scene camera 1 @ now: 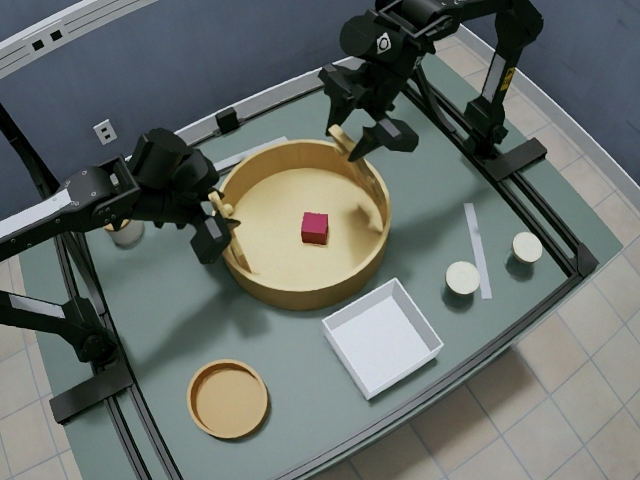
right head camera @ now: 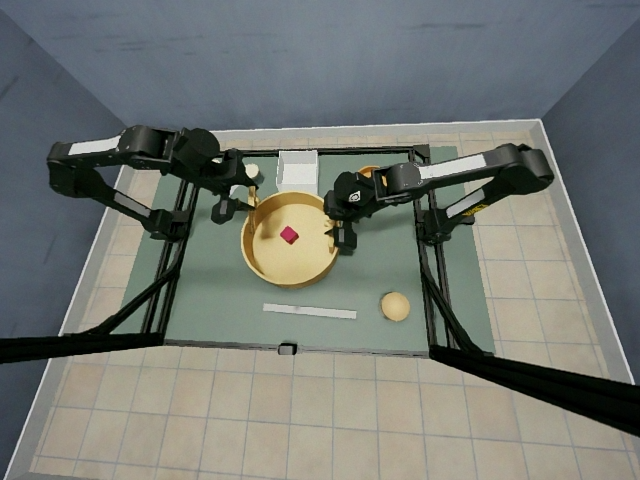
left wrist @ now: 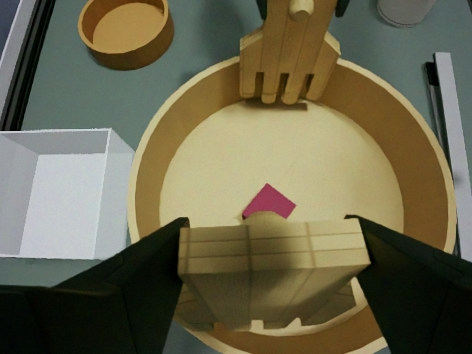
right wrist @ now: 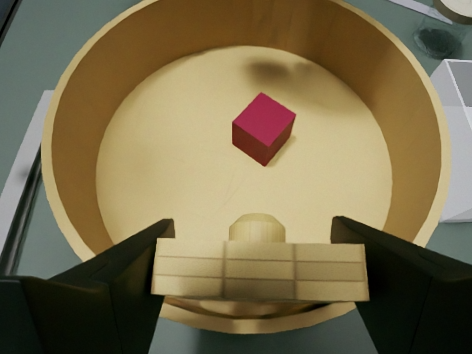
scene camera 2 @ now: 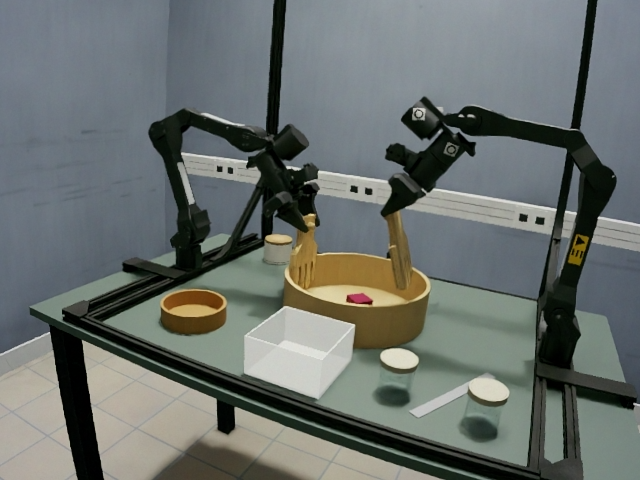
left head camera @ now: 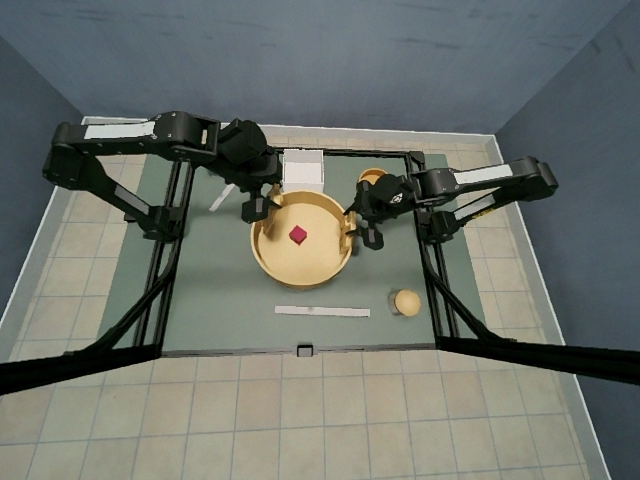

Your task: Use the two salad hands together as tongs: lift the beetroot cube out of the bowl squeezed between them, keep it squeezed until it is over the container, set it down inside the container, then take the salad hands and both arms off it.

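Frame: origin at the left arm's base, x back, y left, z down, level; metres.
Seen in the pictures: left gripper, between the fingertips: point(scene camera 1: 338, 148) point(right head camera: 256, 199) point(left wrist: 266, 226) point(scene camera 2: 386, 212) point(left head camera: 280, 197); right gripper, between the fingertips: point(scene camera 1: 231, 210) point(right head camera: 325, 224) point(left wrist: 301, 18) point(right wrist: 253, 229) point(scene camera 2: 313, 229) point(left head camera: 345, 224); left arm's base, origin of its link: point(scene camera 1: 479, 147) point(right head camera: 175, 234) point(scene camera 2: 554, 358) point(left head camera: 168, 234); right arm's base, origin of its link: point(scene camera 1: 102, 348) point(right head camera: 429, 236) point(scene camera 2: 188, 266) point(left head camera: 429, 236).
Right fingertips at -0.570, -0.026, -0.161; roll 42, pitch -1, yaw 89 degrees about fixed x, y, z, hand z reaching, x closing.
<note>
Offsets run from my right fingertips to a thing's top centre, as dx, dy, dz.
The dark red beetroot cube @[+0.136, +0.021, +0.129] point(left head camera: 297, 235) point(scene camera 1: 314, 227) point(right wrist: 264, 120) lies on the floor of the large round wooden bowl @[+0.120, +0.003, +0.087] point(scene camera 1: 305, 299) point(scene camera 2: 382, 325), apart from both salad hands. My left gripper point(scene camera 1: 341, 142) point(left wrist: 266, 226) is shut on one wooden salad hand @[+0.208, +0.039, -0.099] point(scene camera 2: 400, 253), which points down inside the bowl near its right wall in scene camera 2. My right gripper point(scene camera 2: 310, 223) point(right wrist: 253, 229) is shut on the other salad hand @[-0.011, +0.002, -0.028] point(scene camera 1: 240, 253) point(left wrist: 295, 60), whose tines point down inside the opposite wall. The white open container @[+0.119, +0.275, +0.104] point(scene camera 1: 382, 346) point(scene camera 2: 289, 361) stands close beside the bowl and holds nothing.
A small round wooden dish @[-0.160, +0.231, +0.140] point(scene camera 1: 227, 397) point(scene camera 2: 193, 320) stands left of the container in scene camera 2. Two lidded jars @[+0.298, +0.266, +0.109] point(scene camera 2: 399, 360) @[+0.451, +0.290, +0.109] point(scene camera 2: 488, 391) and a pale strip @[+0.398, +0.218, +0.178] point(scene camera 2: 449, 396) are to its right. A third jar @[-0.205, -0.212, +0.112] point(scene camera 2: 278, 249) stands behind the right salad hand.
</note>
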